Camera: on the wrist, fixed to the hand. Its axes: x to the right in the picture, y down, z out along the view.
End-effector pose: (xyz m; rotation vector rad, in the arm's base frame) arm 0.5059 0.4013 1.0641 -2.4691 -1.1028 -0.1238
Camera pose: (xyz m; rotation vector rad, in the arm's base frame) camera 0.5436 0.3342 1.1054 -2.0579 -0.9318 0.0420
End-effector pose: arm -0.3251 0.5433 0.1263 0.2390 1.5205 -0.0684
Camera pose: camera -0.3830 0.6072 0.1403 0.6387 1.5614 -0.3825
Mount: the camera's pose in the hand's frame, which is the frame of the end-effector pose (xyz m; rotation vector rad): -0.0103 0.0527 -0.0689 0.4561 0.0760 0.0367
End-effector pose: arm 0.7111 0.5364 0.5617 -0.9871 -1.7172 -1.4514
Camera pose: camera 0.7636 0.4720 0.5886 -0.7015 -1.8493 -0.9925
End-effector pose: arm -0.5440 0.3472 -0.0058 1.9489 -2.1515 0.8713
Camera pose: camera -0.6119 0.3897 0.0290 -1.8466 1.9094 -1.3985
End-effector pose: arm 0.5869 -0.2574 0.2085 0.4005 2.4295 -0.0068
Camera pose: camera 0.5669 -0.2027 0.2736 0.6562 2.4842 -0.5459
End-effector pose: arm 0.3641 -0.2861 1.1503 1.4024 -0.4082 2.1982
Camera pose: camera 0.2863 -0.2982 1.1124 1.5342 0.1070 2.4680
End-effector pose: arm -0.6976 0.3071 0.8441 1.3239 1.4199 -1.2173
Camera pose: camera -0.6411 0.3715 0.8614 1.7085 1.2019 -1.5396
